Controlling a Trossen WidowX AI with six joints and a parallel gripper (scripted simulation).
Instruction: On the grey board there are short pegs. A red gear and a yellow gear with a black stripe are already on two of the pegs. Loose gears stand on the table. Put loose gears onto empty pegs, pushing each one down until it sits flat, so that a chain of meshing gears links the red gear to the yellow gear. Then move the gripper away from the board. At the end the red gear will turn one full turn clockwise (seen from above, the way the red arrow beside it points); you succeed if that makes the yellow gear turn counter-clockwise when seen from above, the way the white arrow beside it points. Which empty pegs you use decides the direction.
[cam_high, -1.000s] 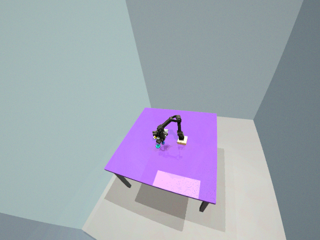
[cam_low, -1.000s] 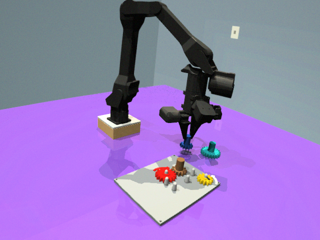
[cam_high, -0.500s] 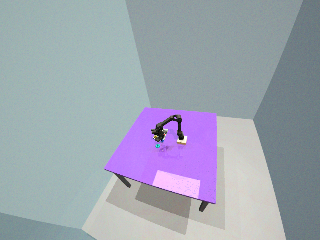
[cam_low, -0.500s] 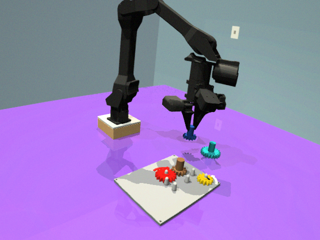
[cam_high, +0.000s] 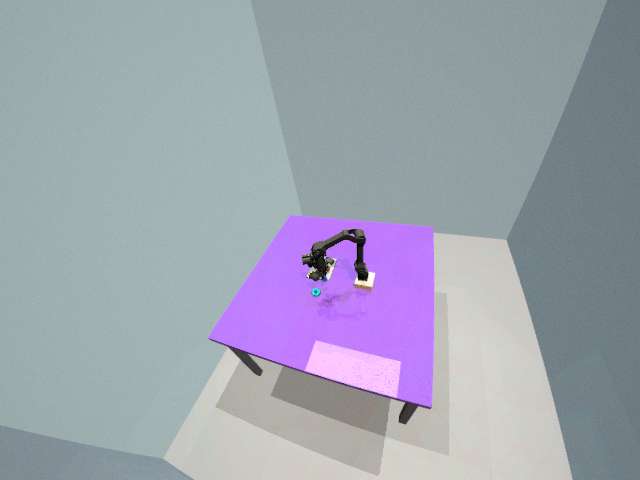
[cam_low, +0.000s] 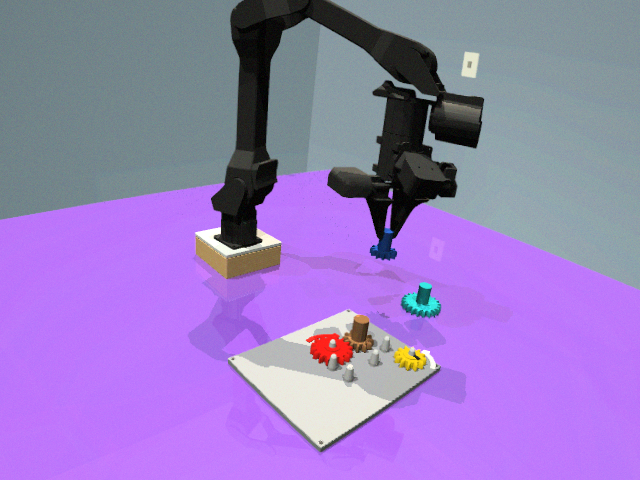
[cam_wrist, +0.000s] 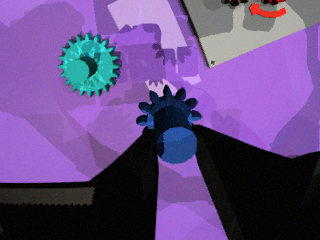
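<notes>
My gripper tip is now 11 cm to the left of the brown gear, 9 cm above it and 6 cm short of it. Round my gripper tip: blue gear (1 cm below); yellow gear (13 cm ahead, 10 cm below, 9 cm to the right); teal gear (10 cm below, 6 cm ahead, 5 cm to the left).
</notes>
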